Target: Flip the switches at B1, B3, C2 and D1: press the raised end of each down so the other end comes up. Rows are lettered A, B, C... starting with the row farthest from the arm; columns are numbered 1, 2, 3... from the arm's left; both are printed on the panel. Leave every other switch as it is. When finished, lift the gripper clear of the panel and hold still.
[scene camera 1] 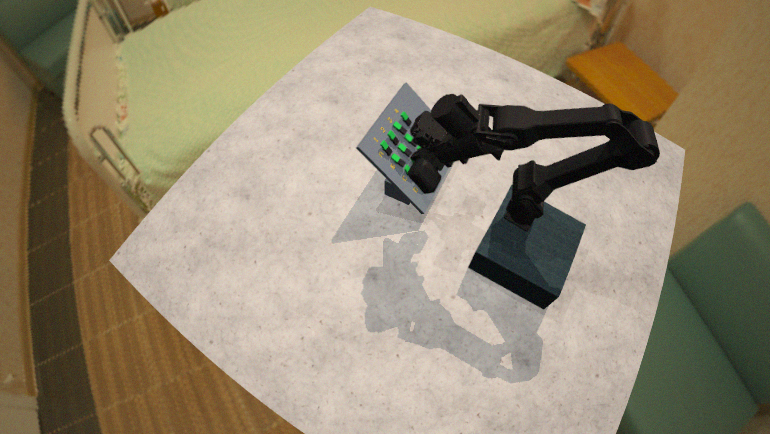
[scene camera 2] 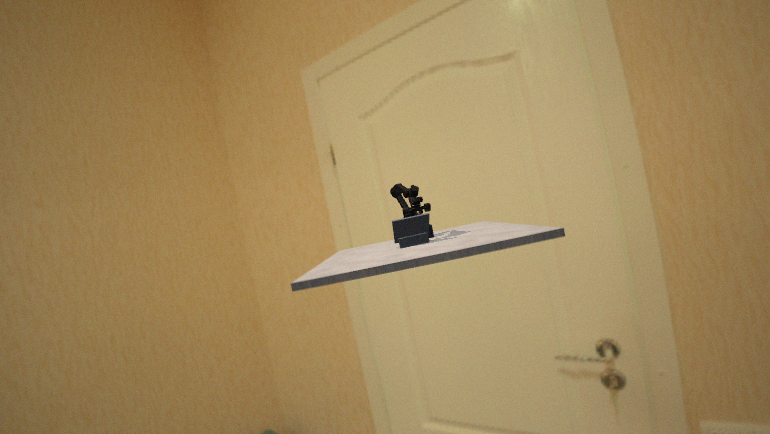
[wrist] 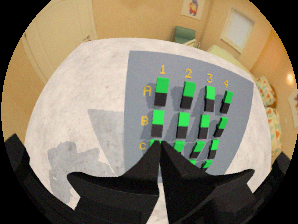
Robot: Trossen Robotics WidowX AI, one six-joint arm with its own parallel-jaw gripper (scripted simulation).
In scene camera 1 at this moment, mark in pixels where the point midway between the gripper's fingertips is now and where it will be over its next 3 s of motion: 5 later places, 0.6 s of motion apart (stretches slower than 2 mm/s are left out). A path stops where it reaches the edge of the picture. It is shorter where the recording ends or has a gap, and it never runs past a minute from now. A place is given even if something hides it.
My gripper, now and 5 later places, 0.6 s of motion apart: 412, 157; 405, 161; 402, 162; 402, 162; 401, 162; 420, 154
